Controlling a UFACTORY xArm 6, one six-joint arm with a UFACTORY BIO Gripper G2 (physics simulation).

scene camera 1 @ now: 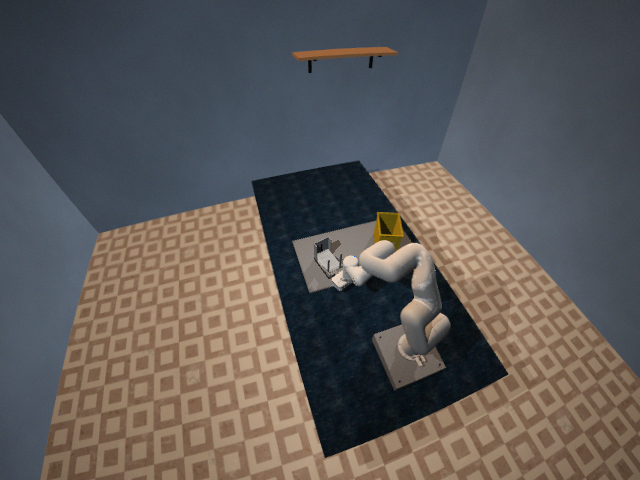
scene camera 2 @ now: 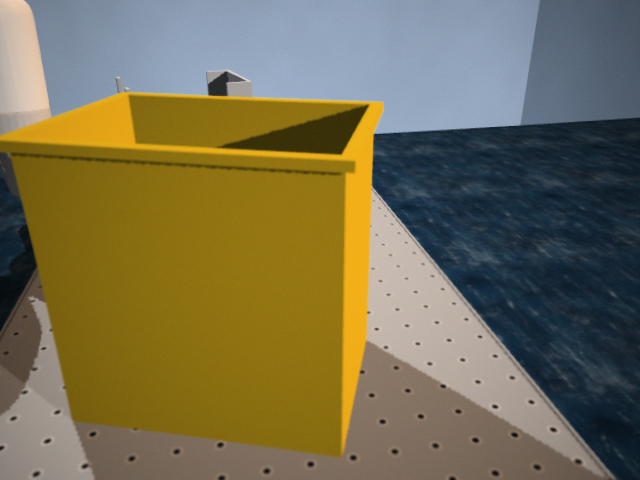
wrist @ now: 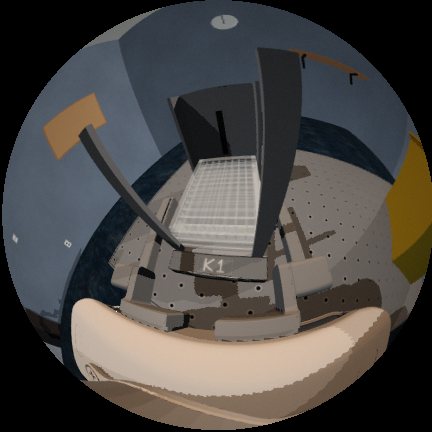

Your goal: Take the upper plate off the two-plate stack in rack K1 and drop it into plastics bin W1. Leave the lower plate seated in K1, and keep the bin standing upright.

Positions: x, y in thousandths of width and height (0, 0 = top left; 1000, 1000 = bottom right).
Labels:
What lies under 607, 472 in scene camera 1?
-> A yellow plastics bin W1.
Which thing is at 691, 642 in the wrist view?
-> The gripper.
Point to a yellow plastics bin W1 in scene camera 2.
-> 320, 543

